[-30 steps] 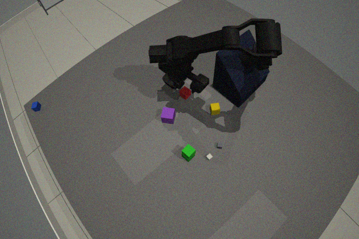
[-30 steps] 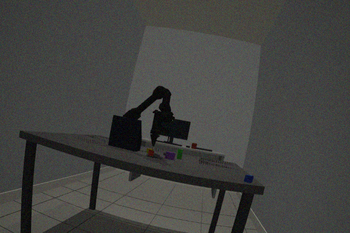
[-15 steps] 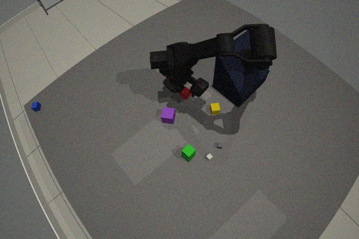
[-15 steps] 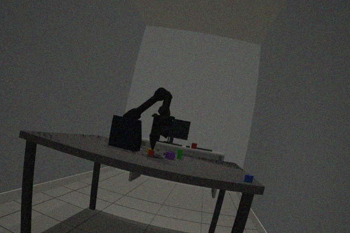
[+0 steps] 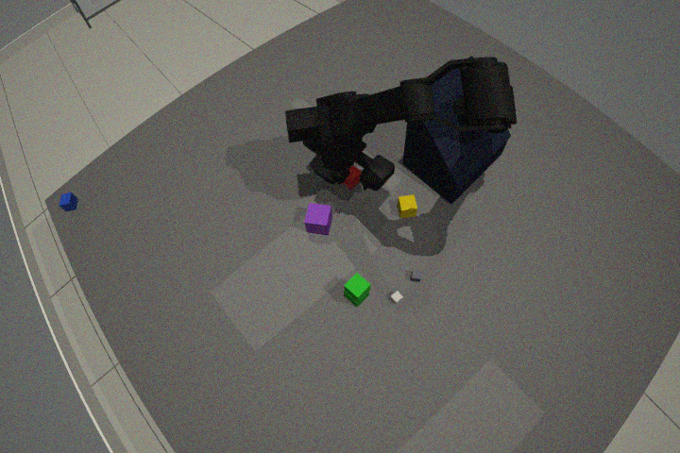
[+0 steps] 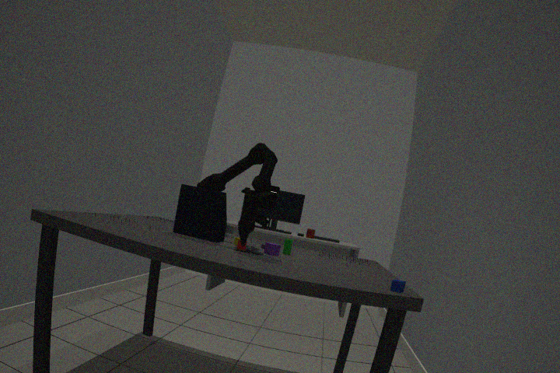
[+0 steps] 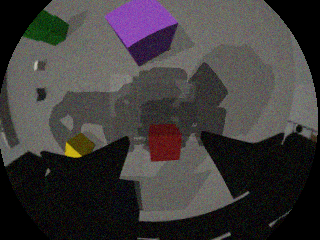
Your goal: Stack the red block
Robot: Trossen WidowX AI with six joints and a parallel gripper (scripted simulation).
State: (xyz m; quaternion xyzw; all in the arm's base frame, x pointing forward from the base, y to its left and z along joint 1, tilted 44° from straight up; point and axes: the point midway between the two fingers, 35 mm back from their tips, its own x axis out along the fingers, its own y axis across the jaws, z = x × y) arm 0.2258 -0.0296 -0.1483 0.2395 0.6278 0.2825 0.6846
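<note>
My gripper tip is 1 cm past the red block. Also, from my gripper tip: green block: 17 cm ahead, 18 cm to the left; purple cube: 11 cm ahead, 3 cm to the left; yellow cube: 3 cm behind, 14 cm to the left.
</note>
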